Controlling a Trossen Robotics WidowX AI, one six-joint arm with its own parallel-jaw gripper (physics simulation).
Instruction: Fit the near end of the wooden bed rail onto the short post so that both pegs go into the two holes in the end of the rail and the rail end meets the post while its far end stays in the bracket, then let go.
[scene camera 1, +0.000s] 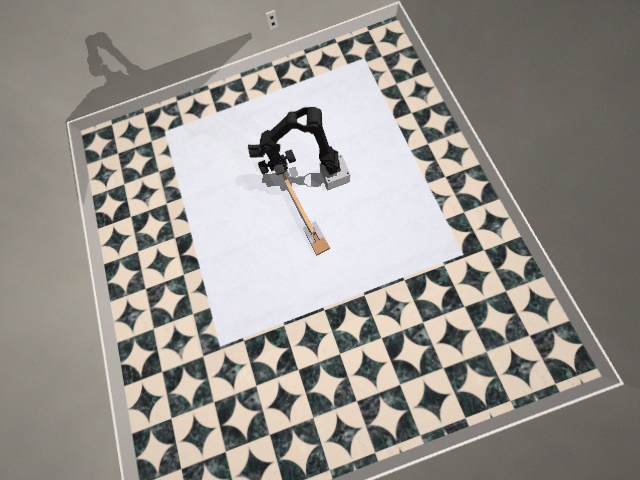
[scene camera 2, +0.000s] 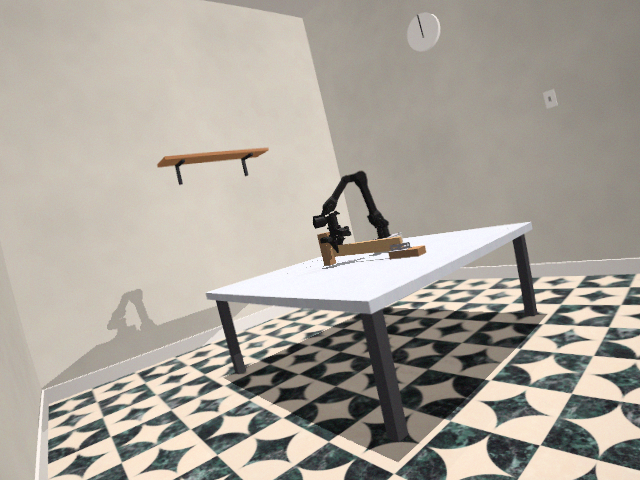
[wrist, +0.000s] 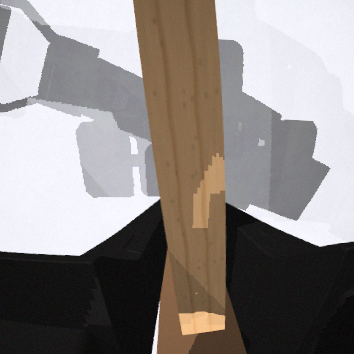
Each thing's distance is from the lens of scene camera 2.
wooden bed rail (scene camera 2: 381, 245): 182 cm
